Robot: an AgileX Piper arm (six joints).
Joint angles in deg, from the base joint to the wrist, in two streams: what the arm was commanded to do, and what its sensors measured. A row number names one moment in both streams.
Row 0, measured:
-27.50 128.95 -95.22 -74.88 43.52 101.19
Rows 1 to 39, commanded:
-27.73 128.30 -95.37 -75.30 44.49 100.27
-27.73 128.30 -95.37 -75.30 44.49 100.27
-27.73 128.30 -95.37 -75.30 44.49 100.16
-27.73 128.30 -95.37 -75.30 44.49 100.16
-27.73 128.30 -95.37 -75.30 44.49 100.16
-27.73 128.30 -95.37 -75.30 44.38 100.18
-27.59 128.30 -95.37 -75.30 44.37 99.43
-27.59 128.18 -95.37 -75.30 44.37 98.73
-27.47 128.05 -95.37 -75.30 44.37 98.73
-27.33 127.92 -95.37 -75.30 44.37 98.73
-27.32 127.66 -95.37 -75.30 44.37 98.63
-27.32 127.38 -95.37 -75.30 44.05 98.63
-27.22 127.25 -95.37 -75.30 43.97 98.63
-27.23 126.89 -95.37 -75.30 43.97 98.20
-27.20 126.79 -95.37 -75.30 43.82 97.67
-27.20 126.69 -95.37 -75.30 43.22 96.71
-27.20 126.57 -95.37 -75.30 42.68 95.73
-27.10 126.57 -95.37 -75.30 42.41 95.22
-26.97 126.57 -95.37 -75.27 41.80 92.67
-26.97 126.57 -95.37 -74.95 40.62 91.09
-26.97 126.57 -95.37 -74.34 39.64 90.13
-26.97 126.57 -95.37 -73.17 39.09 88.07
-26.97 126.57 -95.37 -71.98 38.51 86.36
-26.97 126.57 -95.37 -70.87 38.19 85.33
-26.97 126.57 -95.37 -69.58 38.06 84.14
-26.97 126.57 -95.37 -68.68 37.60 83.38
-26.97 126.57 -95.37 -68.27 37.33 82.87
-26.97 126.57 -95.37 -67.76 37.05 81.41
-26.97 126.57 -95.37 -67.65 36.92 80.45
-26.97 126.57 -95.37 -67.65 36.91 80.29
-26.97 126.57 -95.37 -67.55 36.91 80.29
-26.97 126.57 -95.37 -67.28 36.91 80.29
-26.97 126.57 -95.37 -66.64 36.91 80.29
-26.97 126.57 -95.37 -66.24 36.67 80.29
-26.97 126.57 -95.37 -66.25 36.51 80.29
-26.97 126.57 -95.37 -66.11 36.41 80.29
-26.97 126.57 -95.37 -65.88 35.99 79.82
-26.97 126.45 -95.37 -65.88 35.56 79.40
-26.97 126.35 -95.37 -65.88 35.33 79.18
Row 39, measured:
-27.22 127.36 -95.22 -65.87 35.47 80.64
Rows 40 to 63, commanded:
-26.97 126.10 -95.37 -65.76 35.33 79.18
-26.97 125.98 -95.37 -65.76 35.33 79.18
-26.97 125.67 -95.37 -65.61 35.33 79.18
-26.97 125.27 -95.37 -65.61 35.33 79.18
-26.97 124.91 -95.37 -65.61 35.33 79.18
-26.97 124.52 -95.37 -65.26 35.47 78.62
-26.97 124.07 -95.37 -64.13 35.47 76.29
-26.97 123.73 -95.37 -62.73 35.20 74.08
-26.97 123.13 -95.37 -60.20 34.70 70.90
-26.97 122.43 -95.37 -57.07 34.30 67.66
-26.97 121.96 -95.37 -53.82 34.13 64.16
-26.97 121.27 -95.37 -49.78 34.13 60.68
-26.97 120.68 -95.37 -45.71 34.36 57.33
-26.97 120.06 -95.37 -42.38 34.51 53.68
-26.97 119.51 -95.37 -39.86 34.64 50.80
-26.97 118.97 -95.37 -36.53 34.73 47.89
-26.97 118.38 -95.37 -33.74 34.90 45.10
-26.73 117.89 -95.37 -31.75 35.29 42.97
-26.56 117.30 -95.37 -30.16 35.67 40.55
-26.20 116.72 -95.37 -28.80 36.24 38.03
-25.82 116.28 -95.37 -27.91 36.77 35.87
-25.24 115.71 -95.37 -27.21 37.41 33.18
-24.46 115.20 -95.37 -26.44 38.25 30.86
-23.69 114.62 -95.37 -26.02 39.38 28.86
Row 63, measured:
-26.01 117.23 -95.22 -28.95 35.51 38.07
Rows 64 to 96, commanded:
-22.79 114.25 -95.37 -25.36 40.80 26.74
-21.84 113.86 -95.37 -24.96 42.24 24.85
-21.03 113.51 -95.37 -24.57 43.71 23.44
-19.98 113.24 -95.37 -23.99 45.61 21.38
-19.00 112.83 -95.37 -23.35 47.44 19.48
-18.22 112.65 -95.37 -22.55 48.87 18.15
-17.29 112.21 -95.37 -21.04 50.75 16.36
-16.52 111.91 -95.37 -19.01 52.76 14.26
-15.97 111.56 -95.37 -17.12 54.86 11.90
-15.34 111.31 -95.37 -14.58 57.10 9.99
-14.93 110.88 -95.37 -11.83 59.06 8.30
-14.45 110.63 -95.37 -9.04 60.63 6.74
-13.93 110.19 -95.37 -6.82 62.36 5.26
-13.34 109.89 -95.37 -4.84 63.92 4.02
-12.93 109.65 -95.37 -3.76 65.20 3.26
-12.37 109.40 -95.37 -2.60 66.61 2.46
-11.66 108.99 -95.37 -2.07 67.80 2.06
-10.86 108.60 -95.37 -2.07 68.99 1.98
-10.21 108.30 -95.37 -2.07 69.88 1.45
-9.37 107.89 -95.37 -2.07 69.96 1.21
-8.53 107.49 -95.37 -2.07 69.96 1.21
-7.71 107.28 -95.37 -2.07 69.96 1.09
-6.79 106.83 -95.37 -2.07 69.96 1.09
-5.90 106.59 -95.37 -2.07 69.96 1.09
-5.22 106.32 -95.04 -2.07 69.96 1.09
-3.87 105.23 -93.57 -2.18 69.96 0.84
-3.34 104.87 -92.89 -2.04 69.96 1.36
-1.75 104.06 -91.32 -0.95 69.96 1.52
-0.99 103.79 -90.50 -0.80 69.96 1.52
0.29 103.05 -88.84 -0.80 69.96 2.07
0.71 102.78 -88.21 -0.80 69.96 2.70
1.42 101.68 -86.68 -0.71 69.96 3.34
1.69 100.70 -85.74 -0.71 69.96 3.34
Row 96, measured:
0.41 103.65 -88.66 -0.50 64.56 2.39
